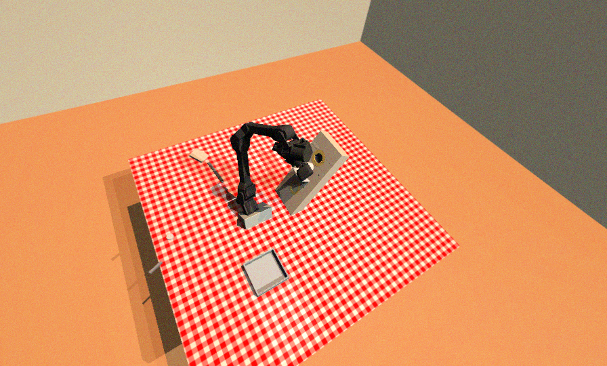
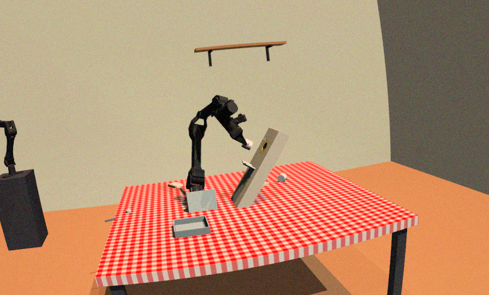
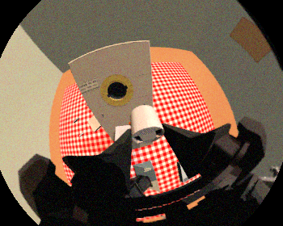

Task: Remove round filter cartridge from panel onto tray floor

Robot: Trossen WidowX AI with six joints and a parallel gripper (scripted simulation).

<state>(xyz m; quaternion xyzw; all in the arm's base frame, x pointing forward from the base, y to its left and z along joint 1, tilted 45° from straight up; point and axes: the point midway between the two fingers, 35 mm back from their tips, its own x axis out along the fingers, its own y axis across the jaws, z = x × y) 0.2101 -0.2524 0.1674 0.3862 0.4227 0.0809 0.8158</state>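
My gripper tip is 350 mm past the grey tray, 290 mm above it and 210 mm to the left of it. From my gripper tip the other things lie so: round filter cartridge right at my gripper tip; service panel 120 mm below, 70 mm ahead, 30 mm to the left.
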